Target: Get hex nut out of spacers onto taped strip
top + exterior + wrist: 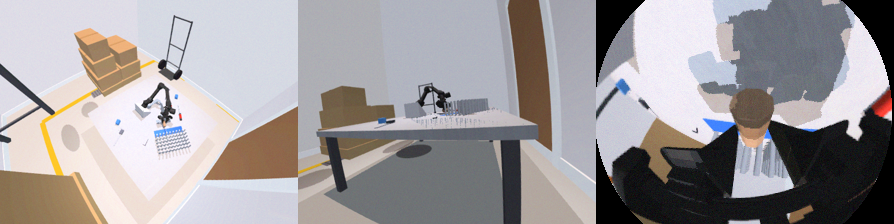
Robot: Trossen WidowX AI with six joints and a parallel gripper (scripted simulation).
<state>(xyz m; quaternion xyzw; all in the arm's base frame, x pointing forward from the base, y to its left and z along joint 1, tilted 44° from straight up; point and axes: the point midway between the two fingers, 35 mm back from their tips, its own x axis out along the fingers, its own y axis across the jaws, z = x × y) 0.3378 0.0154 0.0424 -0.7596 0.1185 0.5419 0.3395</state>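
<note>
Now: gripper tip 11 cm short of the blue taped strip, 2 cm to the left of it and 4 cm above it. The rest, counted from my gripper tip: wooden-handled screwdriver (9 cm ahead, 6 cm to the right, 1 cm below).
</note>
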